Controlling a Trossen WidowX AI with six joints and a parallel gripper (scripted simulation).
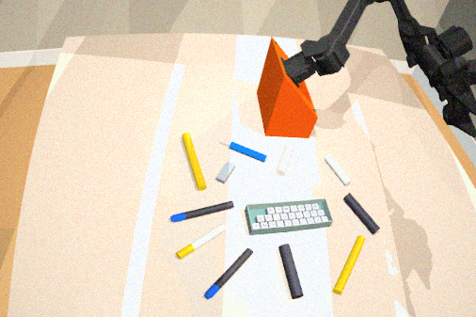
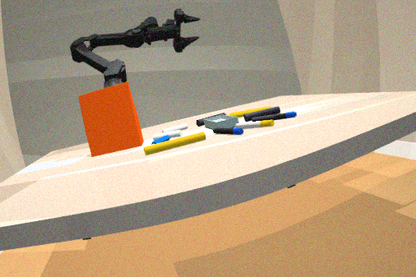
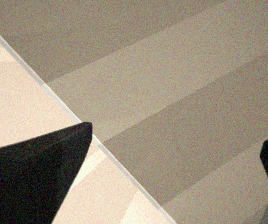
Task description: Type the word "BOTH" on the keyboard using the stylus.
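Right now the blue stylus is 360 mm to the right of my gripper tip, 360 mm below it and 270 mm behind it. The rest, counted from my gripper tip: yellow cylinder (460 mm to the right, 360 mm below, 220 mm behind); grey block (390 mm to the right, 360 mm below, 190 mm behind).
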